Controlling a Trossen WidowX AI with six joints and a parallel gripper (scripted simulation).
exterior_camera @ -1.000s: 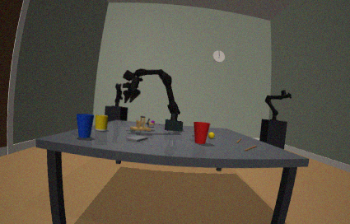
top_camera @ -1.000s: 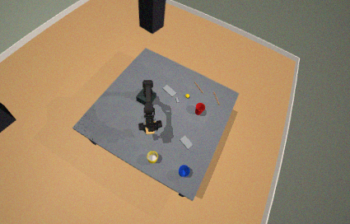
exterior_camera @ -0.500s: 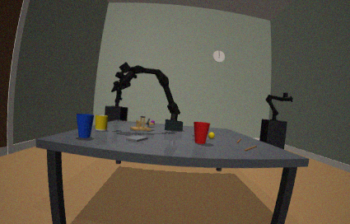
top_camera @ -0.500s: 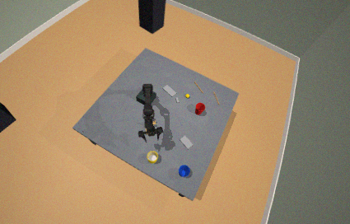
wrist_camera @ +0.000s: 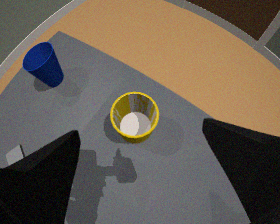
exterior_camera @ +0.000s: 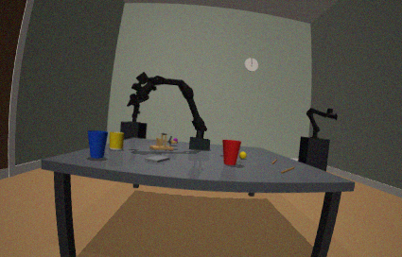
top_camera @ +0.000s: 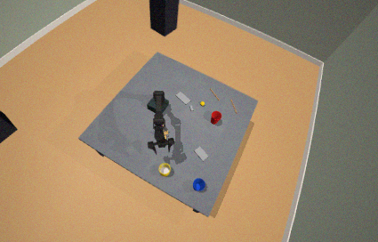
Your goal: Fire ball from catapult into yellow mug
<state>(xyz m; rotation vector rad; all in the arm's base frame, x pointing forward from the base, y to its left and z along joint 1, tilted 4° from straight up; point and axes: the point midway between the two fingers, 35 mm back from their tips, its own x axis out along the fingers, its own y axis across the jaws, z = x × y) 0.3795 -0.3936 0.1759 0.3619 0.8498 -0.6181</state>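
My gripper tip is 250 mm to the right of the purple ball, 240 mm past it and 210 mm above it. The rest, counted from my gripper tip: yellow mug: 240 mm below, 60 mm ahead, 40 mm to the right; then blue cup: 340 mm ahead, 240 mm below, 30 mm to the left; then catapult: 220 mm below, 210 mm to the left, 190 mm behind.
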